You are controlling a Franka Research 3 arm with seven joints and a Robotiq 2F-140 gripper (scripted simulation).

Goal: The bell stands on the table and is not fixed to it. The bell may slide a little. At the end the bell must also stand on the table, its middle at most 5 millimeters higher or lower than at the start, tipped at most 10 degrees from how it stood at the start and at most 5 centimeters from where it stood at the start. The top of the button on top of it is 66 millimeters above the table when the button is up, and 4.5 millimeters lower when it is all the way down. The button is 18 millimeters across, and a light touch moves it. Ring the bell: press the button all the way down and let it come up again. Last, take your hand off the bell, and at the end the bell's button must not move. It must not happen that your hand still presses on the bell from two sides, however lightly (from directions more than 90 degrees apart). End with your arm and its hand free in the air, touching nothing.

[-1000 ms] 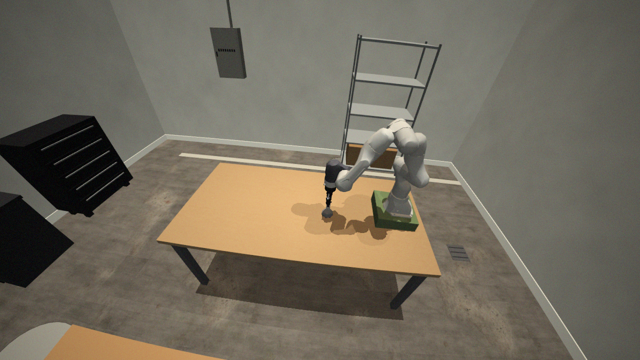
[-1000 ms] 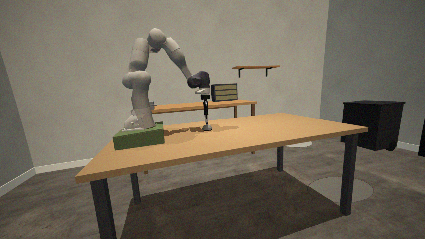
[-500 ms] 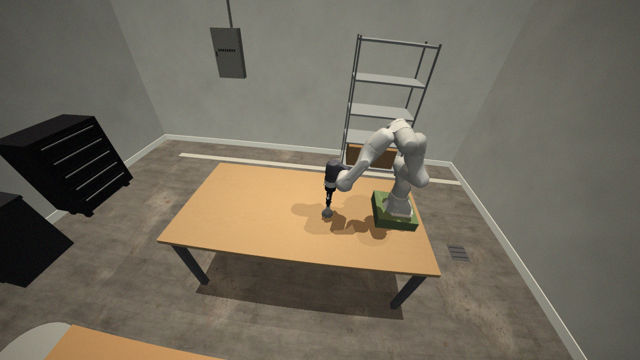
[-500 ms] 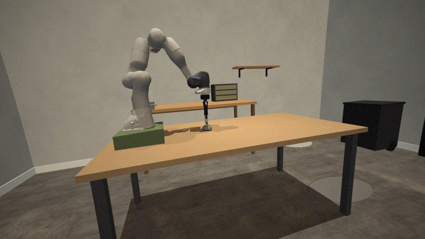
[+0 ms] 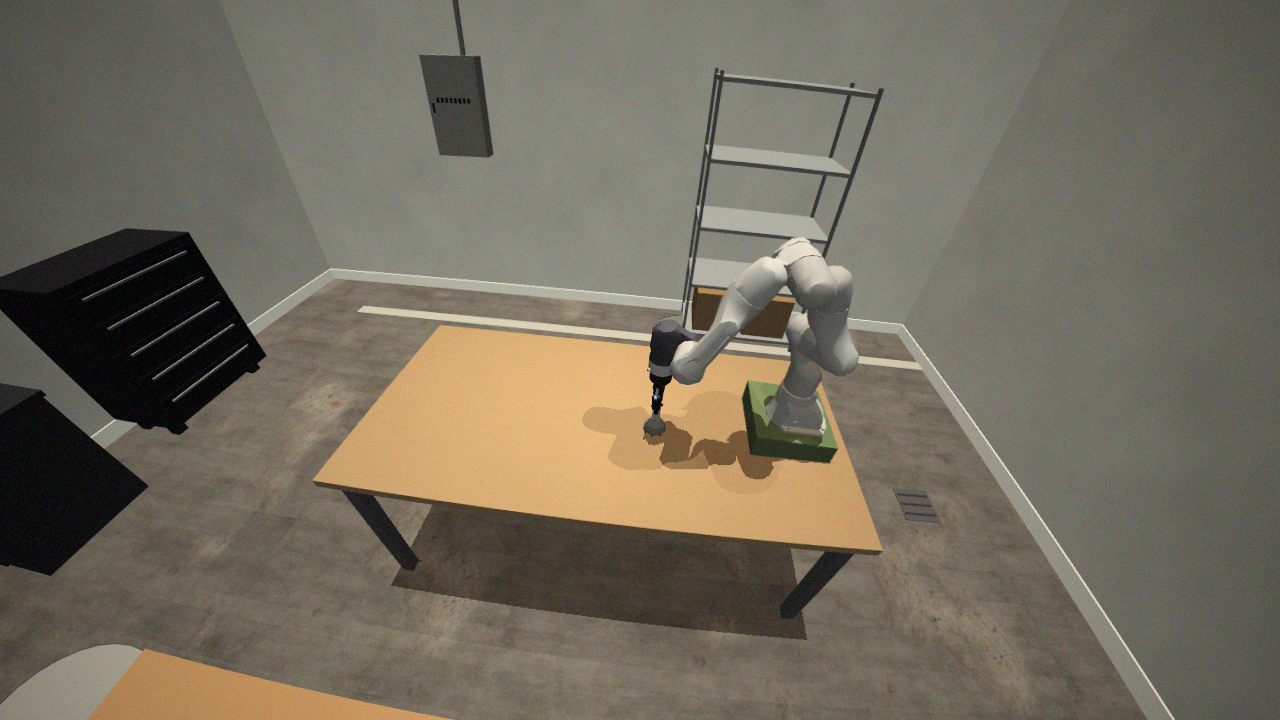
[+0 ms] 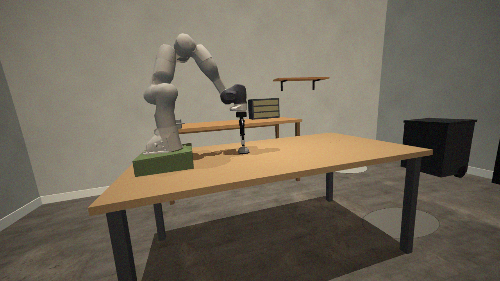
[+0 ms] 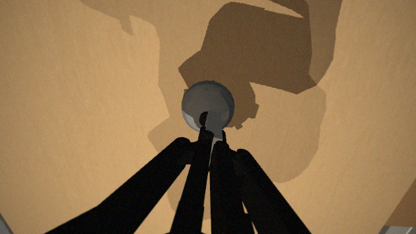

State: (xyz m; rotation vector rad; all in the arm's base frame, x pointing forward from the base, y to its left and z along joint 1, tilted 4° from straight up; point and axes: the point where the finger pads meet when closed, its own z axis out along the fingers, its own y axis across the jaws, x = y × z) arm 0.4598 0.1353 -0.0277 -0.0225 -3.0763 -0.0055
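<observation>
Right now the black button is 40 mm below my hand and 10 mm to the right of it. From my hand the other things lie so: grey dome bell 60 mm below, 10 mm to the right.
</observation>
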